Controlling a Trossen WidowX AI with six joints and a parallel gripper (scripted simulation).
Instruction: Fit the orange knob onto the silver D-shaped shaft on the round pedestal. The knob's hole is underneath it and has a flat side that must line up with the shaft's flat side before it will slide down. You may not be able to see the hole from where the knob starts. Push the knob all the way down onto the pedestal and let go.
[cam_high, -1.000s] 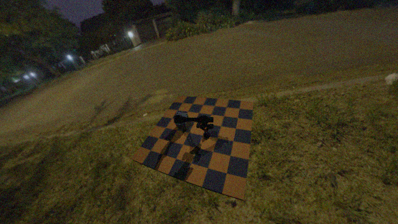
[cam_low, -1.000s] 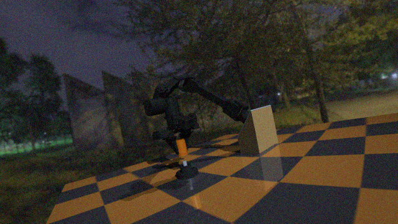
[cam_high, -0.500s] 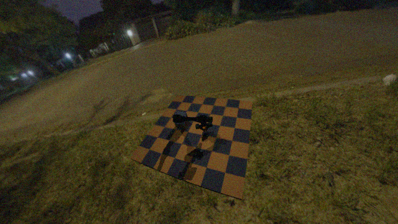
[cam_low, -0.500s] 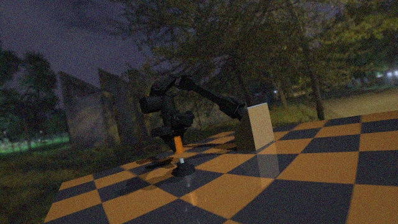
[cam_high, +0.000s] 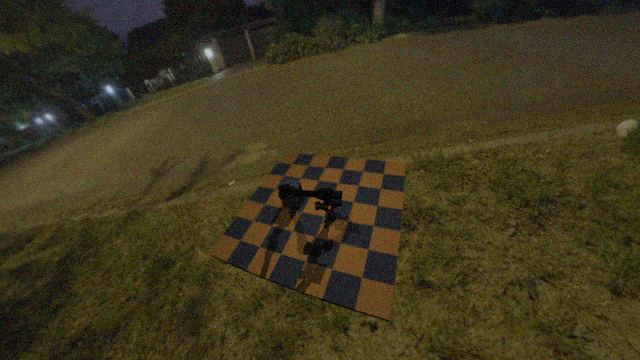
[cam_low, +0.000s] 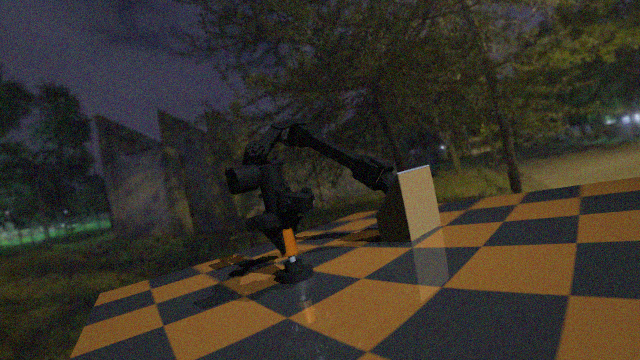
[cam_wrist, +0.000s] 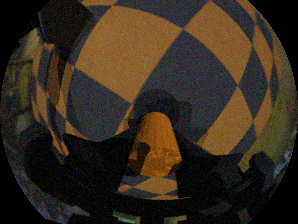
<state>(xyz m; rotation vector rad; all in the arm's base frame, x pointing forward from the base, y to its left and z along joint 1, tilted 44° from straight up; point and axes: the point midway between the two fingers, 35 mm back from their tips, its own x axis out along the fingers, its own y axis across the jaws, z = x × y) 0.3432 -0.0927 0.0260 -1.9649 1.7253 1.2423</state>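
My gripper tip is now 3 cm below the orange knob. Round my gripper tip: round pedestal: 4 cm below.
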